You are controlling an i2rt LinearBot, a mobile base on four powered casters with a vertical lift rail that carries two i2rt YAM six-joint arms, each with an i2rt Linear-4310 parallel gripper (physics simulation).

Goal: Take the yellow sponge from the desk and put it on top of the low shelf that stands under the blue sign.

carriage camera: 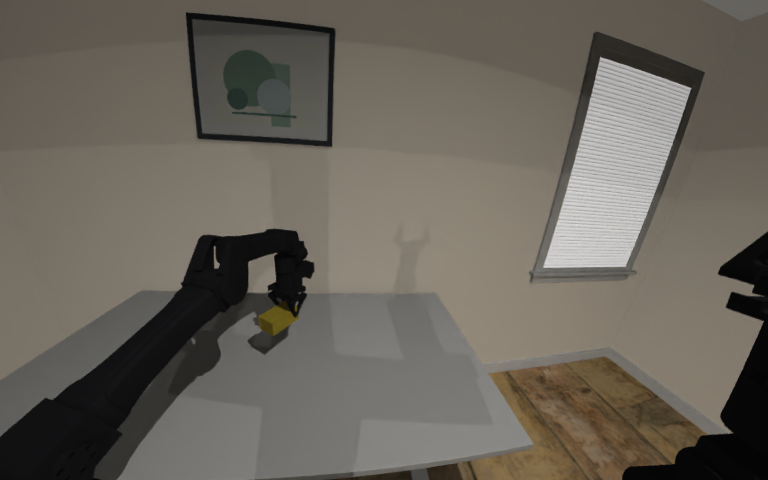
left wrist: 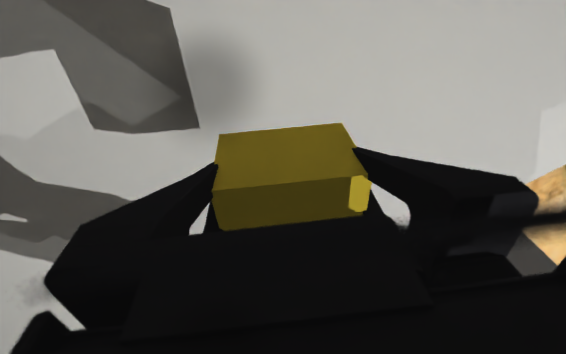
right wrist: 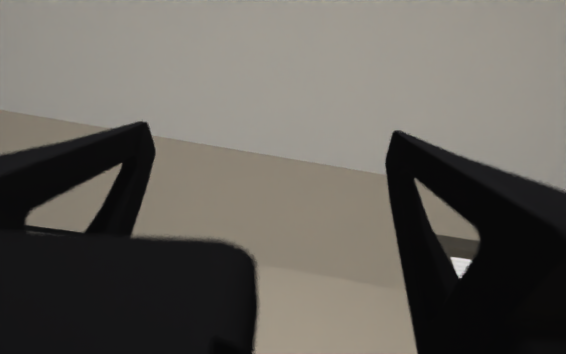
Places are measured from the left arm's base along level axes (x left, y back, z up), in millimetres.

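Pixels of known places: left gripper, between the fingertips: (carriage camera: 288, 313) (left wrist: 285, 163); right gripper, between the fingertips: (right wrist: 269, 141).
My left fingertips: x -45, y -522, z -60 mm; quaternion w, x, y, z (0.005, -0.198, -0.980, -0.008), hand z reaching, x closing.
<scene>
For each thing: its top centre in the pictures, then the offset to it from my left fingertips. "spot": a spot on its surface instead. Level surfaces: height alone.
- yellow sponge, centre of its top: (left wrist: 295, 264) (carriage camera: 278, 311) dx +15, dy +35, dz +31 mm
- grey desk, height of its surface: dz -171 mm
- window, a spot on its surface: (carriage camera: 617, 169) spot: dx -1645, dy -722, dz +600 mm
- wooden floor, height of its surface: dz -891 mm
The yellow sponge (carriage camera: 276, 319) (left wrist: 285, 160) is held between the fingers of my left gripper (carriage camera: 288, 306) (left wrist: 285, 163), which is shut on it. The sponge hangs a little above the grey desk (carriage camera: 396, 390) (left wrist: 400, 65), with its shadow on the desk top below it in the carriage camera. My right gripper (right wrist: 269, 141) is open and empty, with the wall and the ceiling behind its fingers in the right wrist view; part of it shows at the right edge of the carriage camera. The low shelf and the blue sign do not show in these views.
The desk stands against the back wall (carriage camera: 368, 226), below a framed picture (carriage camera: 332, 84). A window (carriage camera: 617, 169) with blinds is in the wall at the right. The wooden floor (carriage camera: 589, 396) shows to the right of the desk's right edge.
</scene>
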